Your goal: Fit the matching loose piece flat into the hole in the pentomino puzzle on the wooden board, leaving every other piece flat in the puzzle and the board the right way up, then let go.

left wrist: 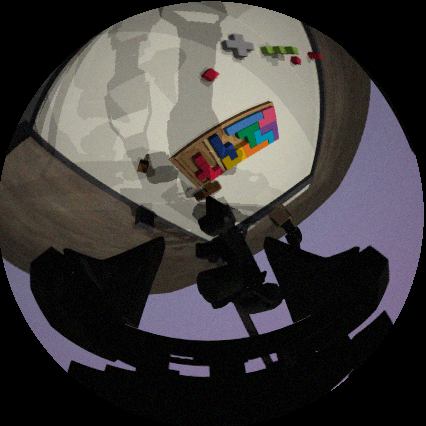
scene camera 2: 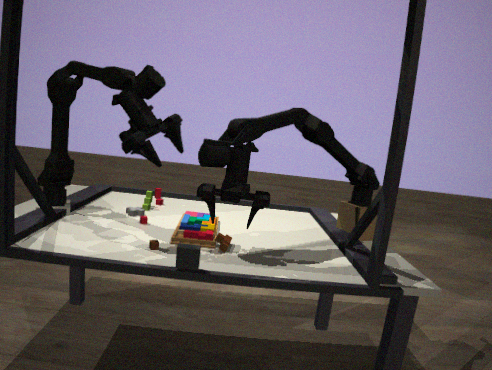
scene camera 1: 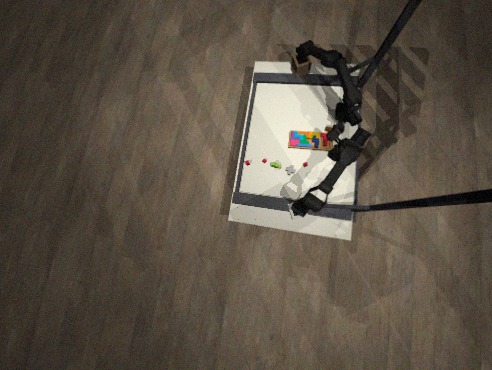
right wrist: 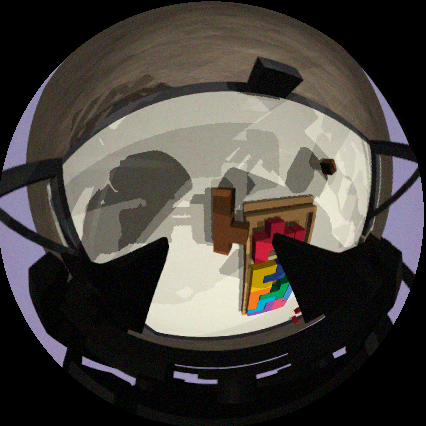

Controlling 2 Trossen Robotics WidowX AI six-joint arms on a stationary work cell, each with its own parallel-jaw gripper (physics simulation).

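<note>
The wooden board lies with its coloured puzzle facing up. A hole shows beside the dark blue, green and yellow pieces in the left wrist view. A branched red piece lies in the board's other compartment. A brown T-like piece lies beside the board, its stem at the rim. My right gripper is open and empty above the table beside the board; one finger hides part of the puzzle. My left gripper is open and empty, higher up.
A grey plus-shaped piece, a green piece, a red cube and a brown cube lie on the table. A dark block is at the table's edge.
</note>
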